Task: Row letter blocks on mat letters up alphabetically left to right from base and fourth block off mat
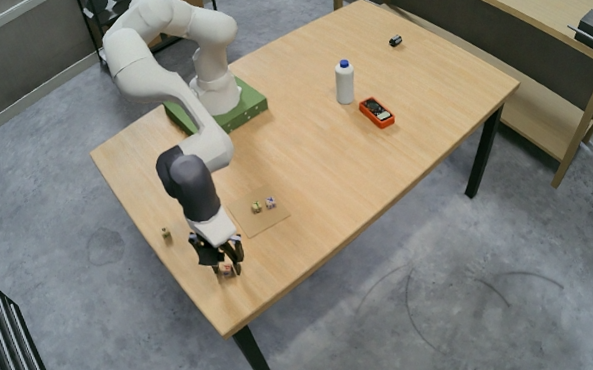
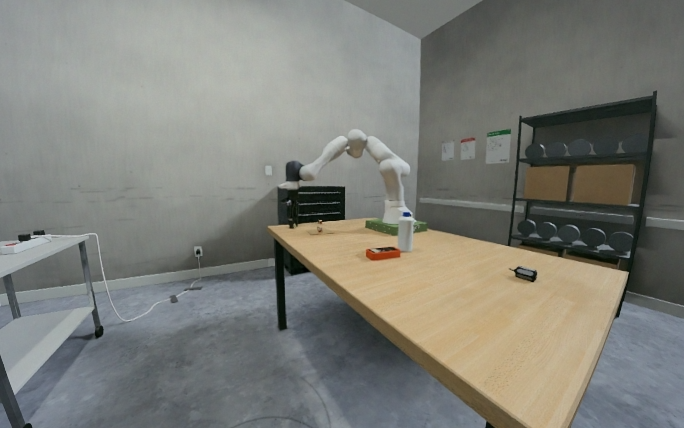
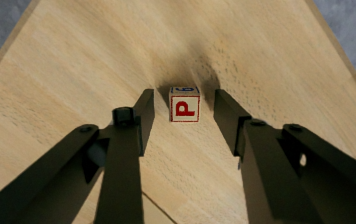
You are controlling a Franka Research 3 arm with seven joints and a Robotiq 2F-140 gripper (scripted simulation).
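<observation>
Right now the block is 10 cm behind my hand, 19 cm to the left of it and 2 cm below it. The rest, counted from my hand: white bottle (28 cm behind, 71 cm to the left, 5 cm above); tan mat (10 cm behind, 19 cm to the left, 3 cm below); orange meter (14 cm behind, 72 cm to the left, 2 cm below).
</observation>
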